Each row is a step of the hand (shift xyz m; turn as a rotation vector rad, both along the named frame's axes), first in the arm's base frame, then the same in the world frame.
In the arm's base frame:
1: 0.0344 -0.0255 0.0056 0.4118 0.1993 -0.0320
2: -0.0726 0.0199 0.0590 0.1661 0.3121 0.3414
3: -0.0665 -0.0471 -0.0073 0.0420 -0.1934 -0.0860
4: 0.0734 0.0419 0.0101 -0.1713 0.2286 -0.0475
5: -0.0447 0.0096 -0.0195 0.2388 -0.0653 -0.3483
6: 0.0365 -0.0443 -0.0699 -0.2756 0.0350 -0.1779
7: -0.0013 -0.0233 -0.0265 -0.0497 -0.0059 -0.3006
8: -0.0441 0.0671 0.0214 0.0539 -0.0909 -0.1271
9: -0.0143 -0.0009 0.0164 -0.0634 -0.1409 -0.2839
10: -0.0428 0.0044 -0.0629 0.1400 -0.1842 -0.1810
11: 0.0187 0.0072 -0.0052 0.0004 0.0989 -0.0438
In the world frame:
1: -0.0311 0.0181 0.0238 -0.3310 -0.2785 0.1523
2: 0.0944 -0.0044 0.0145 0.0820 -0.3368 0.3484
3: 0.0447 0.0595 -0.0341 -0.1127 0.1803 -0.0366
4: -0.0501 -0.0558 0.0403 0.1636 -0.1897 -0.1453
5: 0.0302 -0.0005 -0.0394 -0.3864 0.0133 -0.1820
6: -0.0734 0.0355 -0.0391 0.1538 0.0200 -0.2912
7: -0.0161 0.0229 -0.0215 -0.1064 0.0137 -0.2852
8: 0.0601 -0.0567 -0.0089 -0.1247 0.0773 -0.0762
9: 0.0201 0.0039 0.0075 -0.1107 0.1488 -0.2647
10: 0.0064 0.0039 -0.0758 -0.2412 0.1509 -0.0729
11: -0.0172 -0.0109 0.0038 -0.0042 -0.0973 -0.0472

